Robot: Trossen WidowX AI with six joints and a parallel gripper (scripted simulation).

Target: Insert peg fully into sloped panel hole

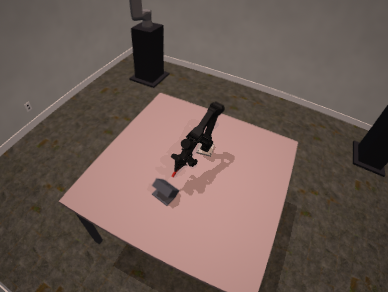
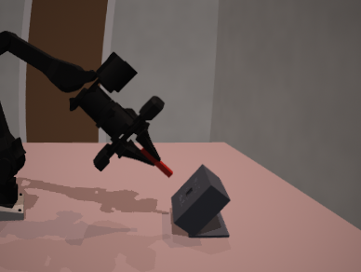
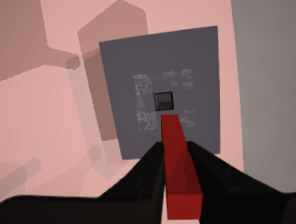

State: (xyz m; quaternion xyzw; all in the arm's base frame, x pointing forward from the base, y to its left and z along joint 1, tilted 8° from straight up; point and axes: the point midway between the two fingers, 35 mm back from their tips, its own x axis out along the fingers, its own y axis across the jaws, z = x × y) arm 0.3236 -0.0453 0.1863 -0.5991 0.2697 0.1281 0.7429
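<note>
My gripper is now 160 mm above the grey base plate, 140 mm short of it and 30 mm to the left of it. The rest, counted from my hand: red peg 20 mm below, 20 mm ahead.
</note>
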